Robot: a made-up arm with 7 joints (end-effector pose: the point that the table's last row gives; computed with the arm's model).
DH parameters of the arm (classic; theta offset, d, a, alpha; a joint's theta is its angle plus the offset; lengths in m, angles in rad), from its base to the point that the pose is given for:
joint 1: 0 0.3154 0 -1.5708
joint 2: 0 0 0 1.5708
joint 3: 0 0.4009 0.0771 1.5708
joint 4: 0 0 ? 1.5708
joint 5: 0 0.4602 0 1.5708
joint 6: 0 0 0.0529 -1.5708
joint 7: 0 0.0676 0 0
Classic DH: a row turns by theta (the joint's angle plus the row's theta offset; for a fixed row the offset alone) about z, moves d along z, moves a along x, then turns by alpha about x.
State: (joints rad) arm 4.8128 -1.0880 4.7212 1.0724 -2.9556 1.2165 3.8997
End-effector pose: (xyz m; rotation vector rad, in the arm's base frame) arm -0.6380 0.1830 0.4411 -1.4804 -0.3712 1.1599
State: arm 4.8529 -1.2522 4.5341 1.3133 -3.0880 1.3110 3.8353
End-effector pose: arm -0.6719 0.3409 0.3376 -1.4754 -0.1818 0.8518
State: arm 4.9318 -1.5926 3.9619 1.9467 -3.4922 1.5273 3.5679
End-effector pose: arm -0.5296 0.6369 -0.0229 -1.0620 -0.3485 -0.1514
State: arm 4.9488 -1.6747 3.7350 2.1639 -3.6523 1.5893 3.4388
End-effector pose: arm -0.4338 0.7031 -0.0893 -0.7393 -0.5478 -0.4532
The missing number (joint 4, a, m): 0.1041
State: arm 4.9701 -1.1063 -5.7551 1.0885 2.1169 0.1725 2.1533
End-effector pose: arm 0.2675 0.0351 0.8881 0.5570 0.9267 -0.0784
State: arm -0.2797 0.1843 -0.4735 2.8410 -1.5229 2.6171 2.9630
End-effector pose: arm 0.1713 -0.1742 1.1298 -2.2830 -1.4957 0.9977
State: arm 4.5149 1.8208 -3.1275 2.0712 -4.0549 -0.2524 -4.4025
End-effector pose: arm -0.1115 -0.7964 0.6238 0.3721 -0.7001 2.3222
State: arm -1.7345 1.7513 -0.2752 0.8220 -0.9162 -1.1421 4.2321
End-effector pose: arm -0.0922 -0.1072 -0.2190 2.5424 1.1639 0.6619
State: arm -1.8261 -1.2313 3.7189 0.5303 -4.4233 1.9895 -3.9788
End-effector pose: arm -0.2534 0.2246 0.0330 -0.3333 -0.8825 -0.5159
